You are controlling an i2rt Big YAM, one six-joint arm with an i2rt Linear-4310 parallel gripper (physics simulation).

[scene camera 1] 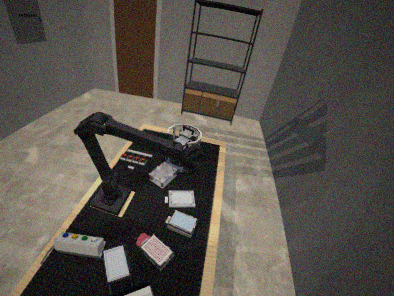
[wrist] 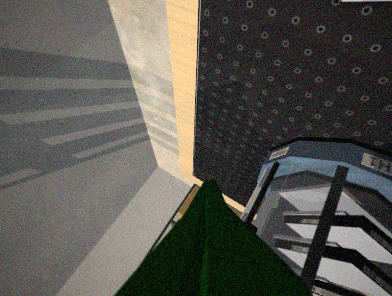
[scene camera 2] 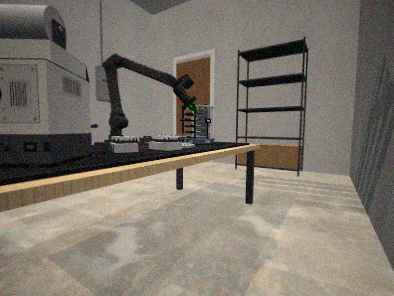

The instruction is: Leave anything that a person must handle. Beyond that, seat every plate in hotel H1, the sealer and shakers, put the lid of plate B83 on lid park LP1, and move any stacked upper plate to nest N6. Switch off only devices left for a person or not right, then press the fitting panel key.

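Frame: origin at the arm's base, x ahead, y left, z up, level; millimetres.
Where they show: gripper, fingertip midpoint: [scene camera 1: 199,169] [wrist: 211,188] [scene camera 2: 198,114]; arm's base, link origin: [scene camera 1: 111,196].
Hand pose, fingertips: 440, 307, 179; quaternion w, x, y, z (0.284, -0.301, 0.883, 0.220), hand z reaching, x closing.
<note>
Each offset is from my fingertips to the top centre of the thing, as dx, dy, dz. "spot": to the spot under its first point. Level surfaces: height alone.
My gripper [scene camera 2: 192,108] [wrist: 211,188] has green fingers and is shut with nothing between them. It hangs tilted beside the upper part of the plate hotel H1 @(-194, +207, +95) [scene camera 1: 185,136] [scene camera 2: 199,124] [wrist: 320,165], a tall blue-based rack at the far end of the table. Its fingertips are hidden behind the arm in the scene camera 1 view. Nest N6 @(-241, +0, -122) [scene camera 1: 162,174] stands just in front of the hotel. A lidded white plate @(-51, -113, -173) [scene camera 1: 182,198], a blue plate @(+24, -277, -128) [scene camera 1: 182,222], a red plate @(-30, -473, -128) [scene camera 1: 156,250] and a white plate @(-143, -616, -63) [scene camera 1: 115,263] lie along the black mat @(dz -197) [scene camera 1: 143,210] [wrist: 269,79].
A panel with red switches @(spot: -485, +19, -143) [scene camera 1: 133,158] sits by the arm's base. A key box @(-381, -621, -114) [scene camera 1: 79,244] stands at the near left. A big grey machine @(+46, -796, +258) [scene camera 2: 34,79] fills the near table end. A black shelf rack [scene camera 1: 229,7] [scene camera 2: 273,50] stands against the wall. The table's wooden edge [scene camera 1: 216,207] [wrist: 182,79] runs close by.
</note>
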